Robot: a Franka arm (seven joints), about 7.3 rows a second.
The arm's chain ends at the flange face. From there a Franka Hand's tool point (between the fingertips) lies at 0.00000 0.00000 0.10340 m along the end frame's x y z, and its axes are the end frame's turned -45 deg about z.
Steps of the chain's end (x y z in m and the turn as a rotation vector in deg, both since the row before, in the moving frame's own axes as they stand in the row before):
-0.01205 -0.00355 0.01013 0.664 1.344 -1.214
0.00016 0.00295 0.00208 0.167 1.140 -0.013
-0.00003 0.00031 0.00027 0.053 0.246 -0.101
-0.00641 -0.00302 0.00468 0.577 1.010 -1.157
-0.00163 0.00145 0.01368 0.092 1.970 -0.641
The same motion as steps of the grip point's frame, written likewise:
-0.00344 -0.01019 0.01009 -0.481 1.420 -1.214
-0.00030 0.00344 0.00206 -0.688 0.924 -0.013
0.00014 0.00044 0.00027 -0.136 0.211 -0.101
-0.00037 -0.00614 0.00466 -0.306 1.122 -1.157
0.00047 0.00225 0.01362 -1.328 1.458 -0.641

